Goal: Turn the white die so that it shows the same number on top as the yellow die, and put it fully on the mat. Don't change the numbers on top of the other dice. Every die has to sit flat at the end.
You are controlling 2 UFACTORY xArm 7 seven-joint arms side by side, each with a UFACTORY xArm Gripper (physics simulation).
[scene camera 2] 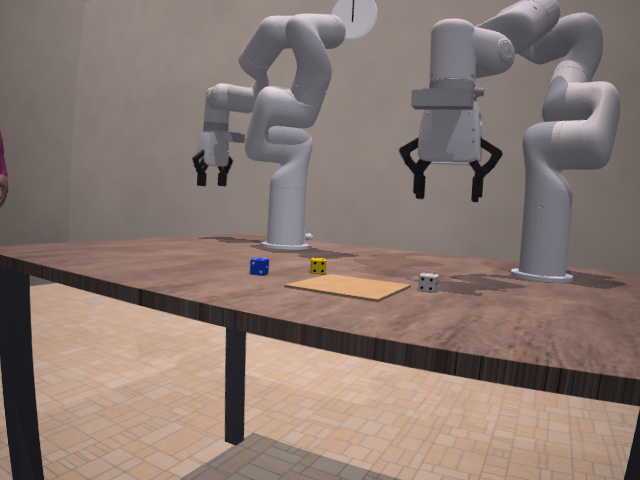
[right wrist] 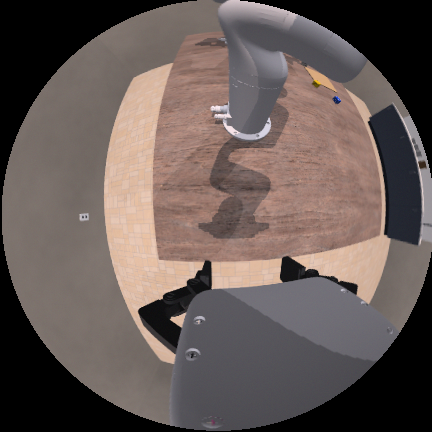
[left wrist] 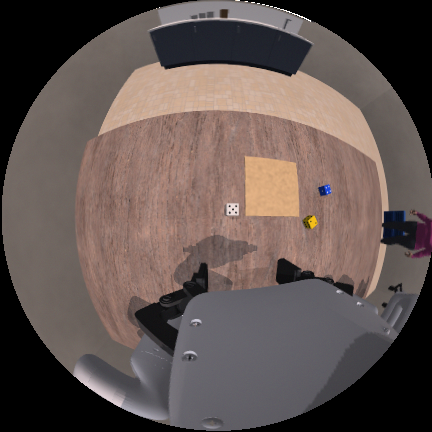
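Pixels of known places: left gripper, fingertip midpoint: (scene camera 2: 446, 200) (left wrist: 243, 272); right gripper, fingertip midpoint: (scene camera 2: 211, 185) (right wrist: 247, 270); left arm's base, origin of the base link: (scene camera 2: 541, 277); right arm's base, origin of the base link: (scene camera 2: 284, 247) (right wrist: 246, 121).
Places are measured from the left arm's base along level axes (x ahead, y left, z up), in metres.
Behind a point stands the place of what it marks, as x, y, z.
The white die (scene camera 2: 428, 282) {0.323, -0.163, 0.015} (left wrist: 232, 209) {0.309, -0.165, 0.025} lies flat on the table beside the mat, five pips on top and four on the side facing scene camera 2. The yellow die (scene camera 2: 318, 266) {0.290, -0.360, 0.014} (left wrist: 310, 222) {0.277, -0.358, 0.025} (right wrist: 316, 83) {0.272, -0.378, 0.019} lies flat behind the mat; its top appears to show two. The blue die (scene camera 2: 259, 266) {0.375, -0.422, 0.014} (left wrist: 325, 190) {0.359, -0.419, 0.025} (right wrist: 337, 100) {0.359, -0.442, 0.019} lies flat, apparently four on top. The tan mat (scene camera 2: 346, 286) {0.382, -0.267, 0.004} (left wrist: 271, 187) {0.361, -0.262, 0.004} bears no die. My left gripper (scene camera 2: 447, 197) {0.230, -0.163, 0.138} (left wrist: 243, 272) {0.230, -0.163, 0.138} is open and empty, high above the table. My right gripper (scene camera 2: 211, 181) {-0.101, -0.934, 0.156} (right wrist: 247, 270) {-0.101, -0.934, 0.156} is open and empty, far from the dice.
The wooden table (scene camera 2: 491, 320) {0.449, -0.056, 0.000} (left wrist: 150, 200) {0.335, 0.023, 0.000} (right wrist: 320, 175) {0.144, -0.783, 0.000} carries both arm bases, the right arm's (scene camera 2: 285, 244) {-0.015, -0.610, 0.012} and the left arm's (scene camera 2: 541, 274) {0.047, -0.001, 0.012}, behind the dice. A person (left wrist: 417, 235) stands beyond the table's edge. The yellow die is close to a mat corner in the left wrist view.
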